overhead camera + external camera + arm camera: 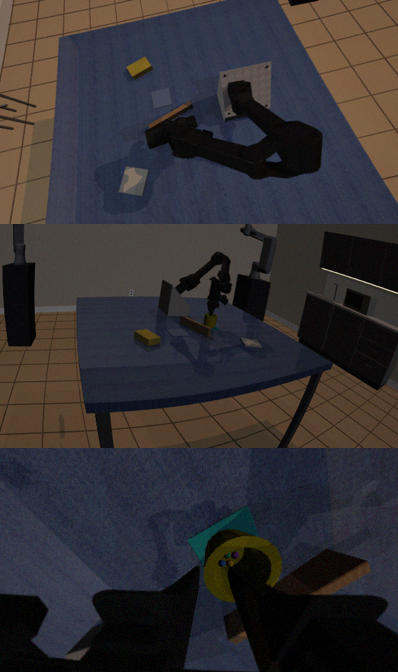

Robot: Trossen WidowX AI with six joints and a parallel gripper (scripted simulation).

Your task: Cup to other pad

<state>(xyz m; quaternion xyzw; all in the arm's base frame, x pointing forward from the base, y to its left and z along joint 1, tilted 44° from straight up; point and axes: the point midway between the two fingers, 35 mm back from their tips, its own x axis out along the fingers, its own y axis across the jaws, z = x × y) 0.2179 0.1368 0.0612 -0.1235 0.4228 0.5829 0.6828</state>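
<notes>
Right now my gripper tip is 30 mm above the yellow cup, 20 mm short of it and 10 mm to the left of it. Also, from my gripper tip: pale blue pad (230 mm to the right, 110 mm ahead, 70 mm below); then teal patch (70 mm below, 30 mm ahead, 10 mm to the right); then long wooden bar (120 mm to the right, 70 mm ahead, 50 mm below).
</notes>
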